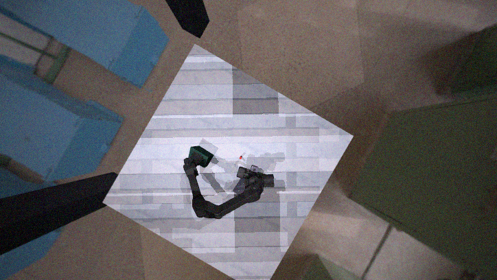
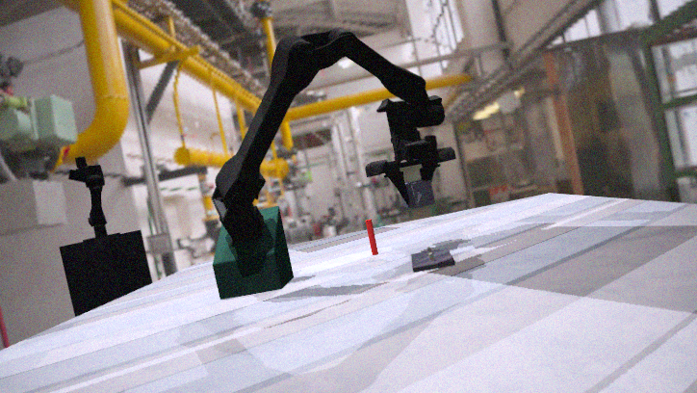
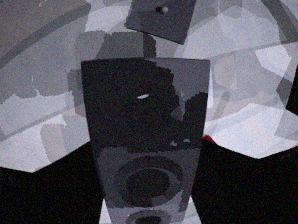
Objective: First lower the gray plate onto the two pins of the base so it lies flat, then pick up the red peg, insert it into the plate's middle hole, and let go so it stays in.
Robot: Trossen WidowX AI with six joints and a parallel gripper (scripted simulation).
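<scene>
The dark base lies 14 cm to the right of my gripper tip, 9 cm below it and 1 cm behind it. Also, from my gripper tip: red peg: 11 cm behind, 6 cm below, 4 cm to the left; then gray plate: 3 cm above.
</scene>
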